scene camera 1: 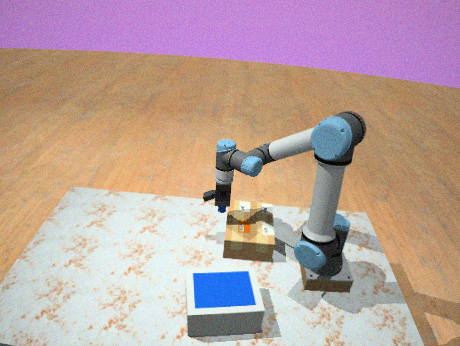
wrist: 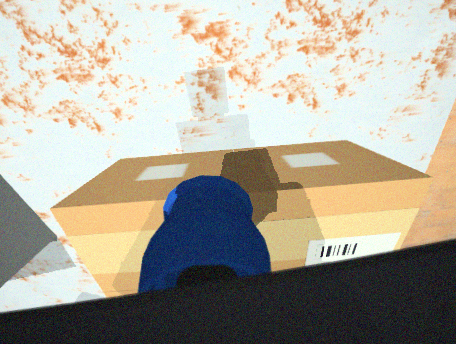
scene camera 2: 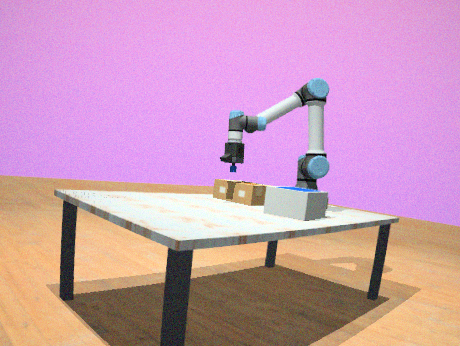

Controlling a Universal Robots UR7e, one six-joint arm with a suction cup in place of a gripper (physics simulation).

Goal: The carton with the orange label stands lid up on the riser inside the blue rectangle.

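Places are measured from the arm's base along level axes (x up, y ahead, z left), in metres.
Pixels of known places: hand, tool point: (scene camera 1: 221,210) (wrist: 208,215) (scene camera 2: 233,172).
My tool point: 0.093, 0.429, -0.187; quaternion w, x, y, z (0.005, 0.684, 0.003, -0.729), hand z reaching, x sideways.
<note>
Behind a point stands the place of what it marks, as x, y, z.
The carton with the orange label (scene camera 1: 244,228) @[0.042, 0.327, -0.139] (scene camera 2: 252,195) @[-0.009, 0.406, -0.059] (wrist: 100,192) @[0.023, 0.409, -0.087] stands lid up on the table, in a close group with several other cartons. In scene camera 1 it is at the front left of the group; in the wrist view its label is hidden. The riser (scene camera 1: 225,322) @[0.007, 0.392, 0.307] (scene camera 2: 285,202) @[0.002, 0.529, 0.229] (wrist: 20,230) @[-0.033, 0.337, 0.096] stands apart in front of the group. The blue rectangle (scene camera 1: 224,289) @[0.059, 0.402, 0.210] (scene camera 2: 299,189) @[0.059, 0.424, 0.223] on its top is bare. My suction cup (scene camera 1: 221,210) (scene camera 2: 233,169) (wrist: 207,200) is off, holds nothing and hangs above the left side of the group, towards its back.
A carton with a white label (scene camera 1: 243,207) @[0.042, 0.330, -0.287] (scene camera 2: 222,190) @[-0.013, 0.402, -0.273] (wrist: 352,250) @[0.042, 0.331, -0.296] stands behind the orange-labelled one. Other white-labelled cartons (scene camera 1: 265,230) @[0.042, 0.237, -0.135] stand to the right in scene camera 1. The arm's base block (scene camera 1: 327,284) @[-0.021, -0.003, 0.094] is right of the cartons on the table (scene camera 1: 125,250) @[-0.061, 0.826, -0.052] (scene camera 2: 160,220) @[-0.061, 1.151, 0.196].
</note>
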